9 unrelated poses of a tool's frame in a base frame.
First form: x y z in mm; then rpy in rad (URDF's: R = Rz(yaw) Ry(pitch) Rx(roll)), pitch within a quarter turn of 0, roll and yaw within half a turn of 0.
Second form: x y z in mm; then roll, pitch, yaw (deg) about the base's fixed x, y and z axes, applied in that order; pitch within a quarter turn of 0, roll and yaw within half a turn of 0. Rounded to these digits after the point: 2 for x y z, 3 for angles.
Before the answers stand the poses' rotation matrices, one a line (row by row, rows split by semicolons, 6 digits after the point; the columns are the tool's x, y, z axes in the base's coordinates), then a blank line. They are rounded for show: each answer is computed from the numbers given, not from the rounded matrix.
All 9 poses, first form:
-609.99, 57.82, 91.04, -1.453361, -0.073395, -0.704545
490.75, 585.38, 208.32, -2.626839, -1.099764, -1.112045
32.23, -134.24, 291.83, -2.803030, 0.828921, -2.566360
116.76, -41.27, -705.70, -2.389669, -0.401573, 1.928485
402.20, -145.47, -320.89, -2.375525, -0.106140, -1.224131
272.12, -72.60, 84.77, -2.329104, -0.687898, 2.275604
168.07, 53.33, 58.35, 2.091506, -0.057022, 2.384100
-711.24, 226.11, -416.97, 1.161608, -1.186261, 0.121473
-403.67, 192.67, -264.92, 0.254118, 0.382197, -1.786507
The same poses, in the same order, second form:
0.759855 0.131372 0.636680; -0.645944 0.042102 0.762223; 0.073329 -0.990439 0.116850
0.200959 -0.586146 0.784887; -0.406886 -0.778792 -0.477417; 0.891100 -0.223418 -0.394999
-0.566933 -0.307703 0.764137; -0.367586 0.924639 0.099613; -0.737203 -0.224412 -0.637316
-0.322258 0.590677 -0.739763; 0.862191 0.505794 0.028270; 0.390867 -0.628707 -0.672273
0.337851 -0.652817 0.678002; -0.935218 -0.313928 0.163757; 0.105941 -0.689405 -0.716587
-0.500546 0.225199 -0.835906; 0.588504 0.796669 -0.137772; 0.634915 -0.560895 -0.531300
-0.725380 0.377750 0.575438; 0.685985 0.327492 0.649749; 0.056991 0.866056 -0.496687
0.372364 -0.892390 -0.254921; 0.045456 0.291881 -0.955374; 0.926973 0.344159 0.149250
-0.198598 0.925386 -0.322831; -0.906344 -0.298754 -0.298808; -0.372960 0.233253 0.898050

-609.99, 57.82, 91.04, -83.271, -4.205, -40.367
490.75, 585.38, 208.32, -150.507, -63.012, -63.715
32.23, -134.24, 291.83, -160.602, 47.494, -147.042
116.76, -41.27, -705.70, -136.918, -23.008, 110.494
402.20, -145.47, -320.89, -136.108, -6.081, -70.138
272.12, -72.60, 84.77, -133.448, -39.414, 130.383
168.07, 53.33, 58.35, 119.834, -3.267, 136.599
-711.24, 226.11, -416.97, 66.555, -67.968, 6.960
-403.67, 192.67, -264.92, 14.560, 21.898, -102.359

